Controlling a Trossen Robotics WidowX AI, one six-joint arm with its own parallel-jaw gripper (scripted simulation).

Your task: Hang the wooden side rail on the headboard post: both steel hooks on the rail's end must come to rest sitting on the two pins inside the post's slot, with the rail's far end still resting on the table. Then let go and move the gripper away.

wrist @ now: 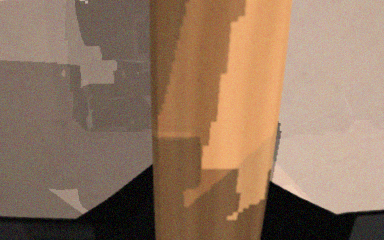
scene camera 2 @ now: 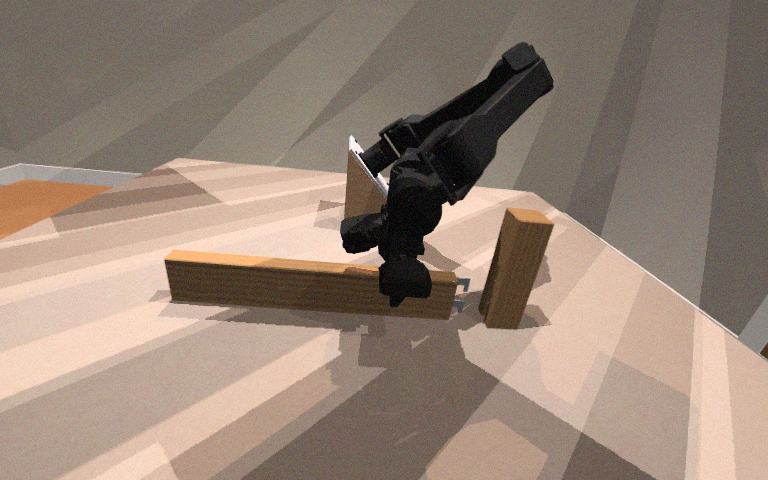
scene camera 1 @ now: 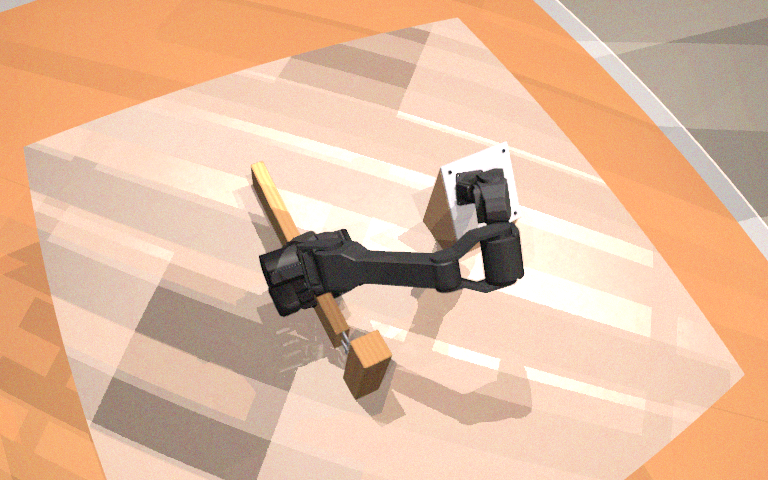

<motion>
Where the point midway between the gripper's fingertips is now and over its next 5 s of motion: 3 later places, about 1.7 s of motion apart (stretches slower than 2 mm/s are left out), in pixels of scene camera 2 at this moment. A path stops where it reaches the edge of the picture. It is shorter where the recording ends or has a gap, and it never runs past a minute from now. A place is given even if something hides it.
My gripper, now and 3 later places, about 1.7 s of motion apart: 393,300; 393,296; 394,291; 397,290
</motion>
